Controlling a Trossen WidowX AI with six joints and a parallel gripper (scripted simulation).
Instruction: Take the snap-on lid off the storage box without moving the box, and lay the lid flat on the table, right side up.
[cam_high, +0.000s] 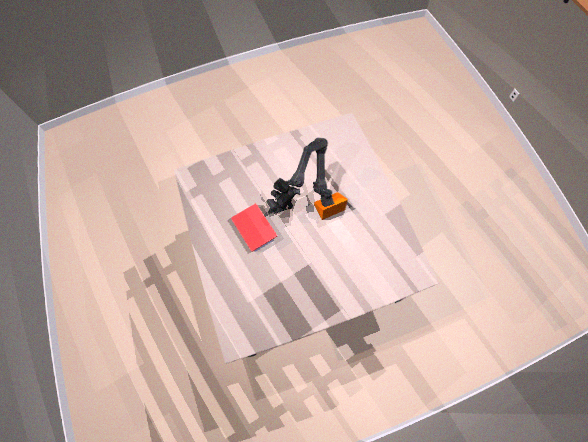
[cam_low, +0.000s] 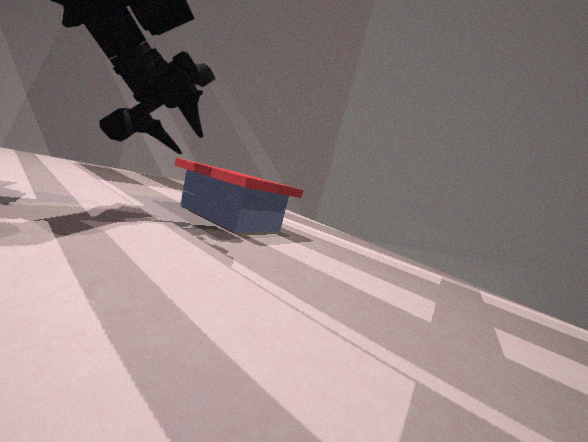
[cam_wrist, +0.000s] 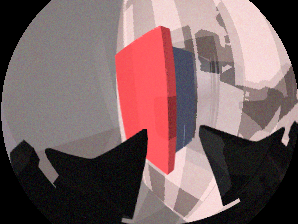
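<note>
Now: the flat red lid 12 cm ahead of my gripper tip, 4 cm below it and 3 cm to the left of it. From my gripper tip the other things lie so: blue storage box 12 cm ahead, 8 cm below, 3 cm to the left.
</note>
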